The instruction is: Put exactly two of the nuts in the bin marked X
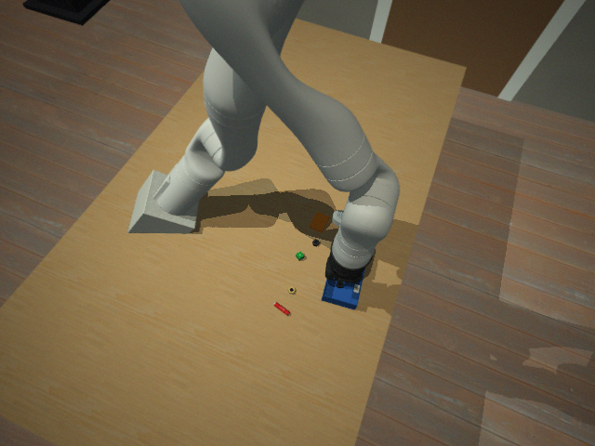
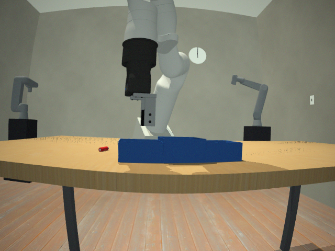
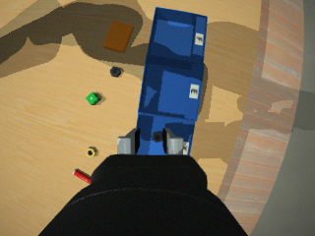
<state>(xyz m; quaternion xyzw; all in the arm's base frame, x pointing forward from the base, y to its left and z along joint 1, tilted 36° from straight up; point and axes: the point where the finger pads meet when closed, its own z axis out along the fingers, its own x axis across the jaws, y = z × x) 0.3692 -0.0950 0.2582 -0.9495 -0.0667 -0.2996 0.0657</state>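
Right now the green block is 110 mm behind my hand, 80 mm below it and 30 mm to the left of it. Round my hand: yellow nut (100 mm behind, 80 mm below, 60 mm to the right); red cylinder (110 mm to the right, 100 mm behind, 80 mm below); row of blue bins (70 mm to the left, 60 mm below, 10 mm ahead).
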